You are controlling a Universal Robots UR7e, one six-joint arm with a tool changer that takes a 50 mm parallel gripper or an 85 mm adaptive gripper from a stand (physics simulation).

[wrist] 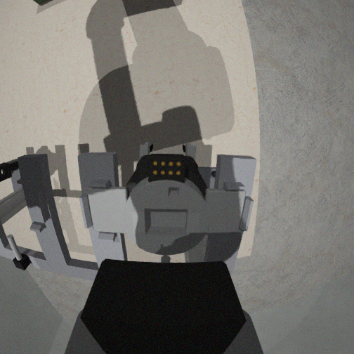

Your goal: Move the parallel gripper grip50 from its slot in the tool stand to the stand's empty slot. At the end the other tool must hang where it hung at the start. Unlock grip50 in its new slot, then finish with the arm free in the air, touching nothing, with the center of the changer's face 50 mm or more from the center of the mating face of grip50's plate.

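The grip50 gripper (168, 148) hangs in the rightmost visible slot of the tool stand (98, 172). Its round grey mating plate (170, 200) faces the camera, with a block of gold contacts (167, 168) at its upper edge. The plate's side wings lie across the slot's two arms. Two fingertips show beyond the block, apart, with nothing seen between them. The black changer (162, 305) on the arm is at the bottom of the view; a gap shows between it and the plate. Its face is hidden.
Another stand arm (34, 175) is at the left. Beside it are a black part (7, 171) and a pin with a black end (21, 261); which tool they belong to cannot be told. The arm's shadow falls across the pale table top (40, 75). Grey floor (305, 125) lies at the right.
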